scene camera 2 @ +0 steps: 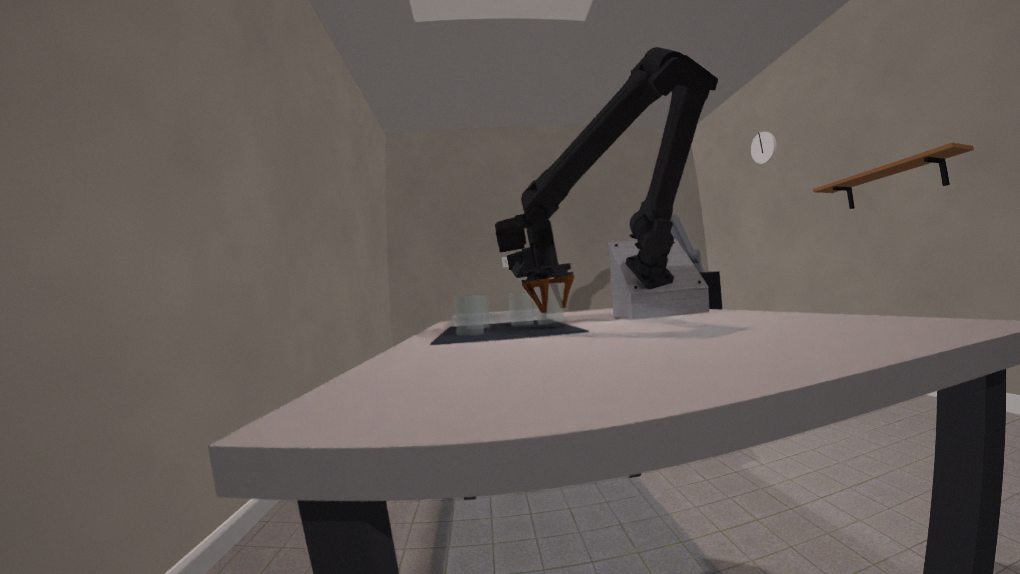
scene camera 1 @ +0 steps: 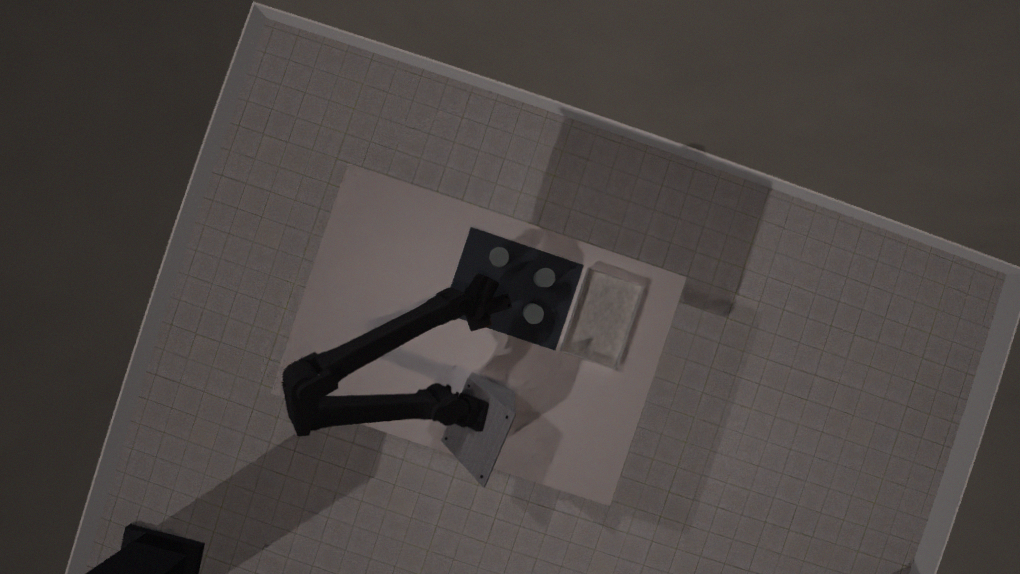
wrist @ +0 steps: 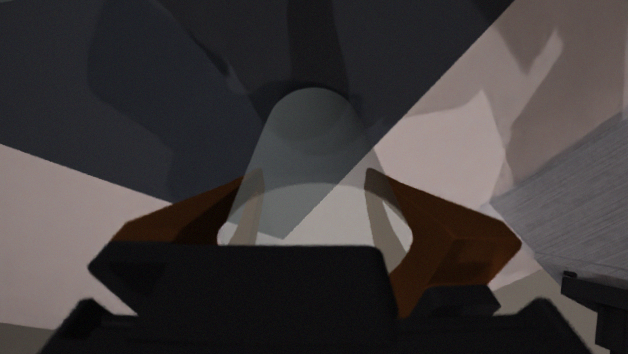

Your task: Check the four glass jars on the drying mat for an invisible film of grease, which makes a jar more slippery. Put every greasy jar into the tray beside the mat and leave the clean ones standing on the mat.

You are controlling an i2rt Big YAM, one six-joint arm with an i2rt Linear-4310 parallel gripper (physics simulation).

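Places are measured from the arm's base along level axes (x ahead, y left, z up), in millimetres.
Pixels of known places: gripper, fingertip midpoint: (scene camera 2: 553,310) (wrist: 314,176); arm's base, link origin: (scene camera 2: 648,272) (scene camera 1: 472,411).
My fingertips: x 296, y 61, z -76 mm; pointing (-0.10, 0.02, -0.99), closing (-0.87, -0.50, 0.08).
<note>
Ahead of a thing's pixels: the offset from my fingertips to its top centre. Level surfaces: height alone.
My gripper (scene camera 1: 505,304) (scene camera 2: 554,308) (wrist: 314,176), with orange fingers, is shut on a clear glass jar {dx +8, dy -12, dz +63 mm} (scene camera 2: 553,319) (wrist: 310,130), with one finger at each side. This jar is upright, at or close above the dark drying mat {dz -40 mm} (scene camera 1: 467,249) (scene camera 2: 499,334) (wrist: 45,100); I cannot tell whether its base touches. In the overhead view the arm hides it. Three other jars {dx +191, dy -30, dz +48 mm} (scene camera 1: 498,256) {dx +160, dy -188, dz +48 mm} (scene camera 1: 544,277) {dx +38, dy -179, dz +48 mm} (scene camera 1: 533,313) stand on the mat. The clear tray {dx +72, dy -416, dz -13 mm} (scene camera 1: 609,306) lies beside the mat and shows no jar. Grease does not show on any jar.
The mat and tray lie on a pale table {dz -43 mm} (scene camera 1: 385,221) (scene camera 2: 570,385). The arm's grey base block (scene camera 1: 479,446) (scene camera 2: 659,303) (wrist: 575,200) stands on the table near the mat. A wooden shelf (scene camera 2: 891,168) and a clock (scene camera 2: 763,147) hang on the wall.
</note>
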